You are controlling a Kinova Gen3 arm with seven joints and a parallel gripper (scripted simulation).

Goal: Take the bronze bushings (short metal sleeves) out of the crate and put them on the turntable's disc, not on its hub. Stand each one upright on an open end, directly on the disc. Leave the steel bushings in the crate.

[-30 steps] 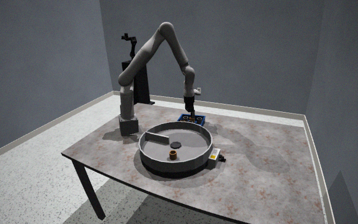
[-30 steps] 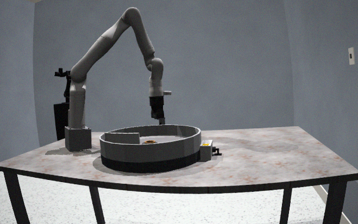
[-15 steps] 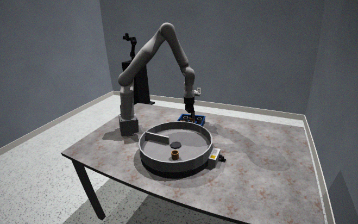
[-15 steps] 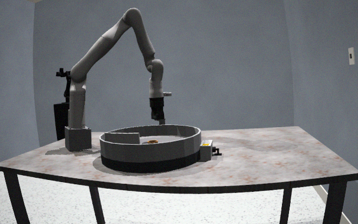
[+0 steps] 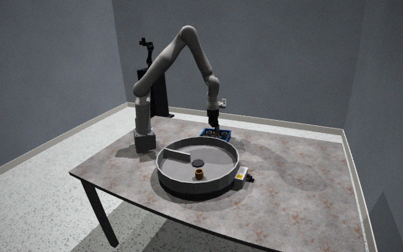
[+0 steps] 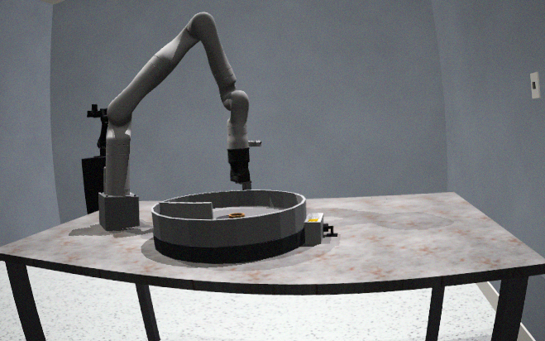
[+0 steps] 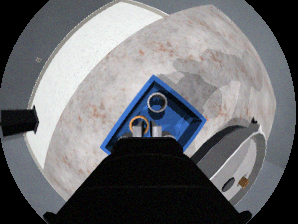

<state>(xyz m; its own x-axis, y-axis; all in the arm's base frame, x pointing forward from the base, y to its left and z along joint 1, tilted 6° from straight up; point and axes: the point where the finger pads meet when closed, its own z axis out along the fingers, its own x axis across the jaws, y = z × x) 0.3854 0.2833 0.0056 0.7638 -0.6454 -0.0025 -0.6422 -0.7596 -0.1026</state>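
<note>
Now: the blue crate 2 cm to the right of my hand and 4 cm below it. Also, from my hand: grey turntable disc: 7 cm ahead, 37 cm to the right, 1 cm below.
</note>
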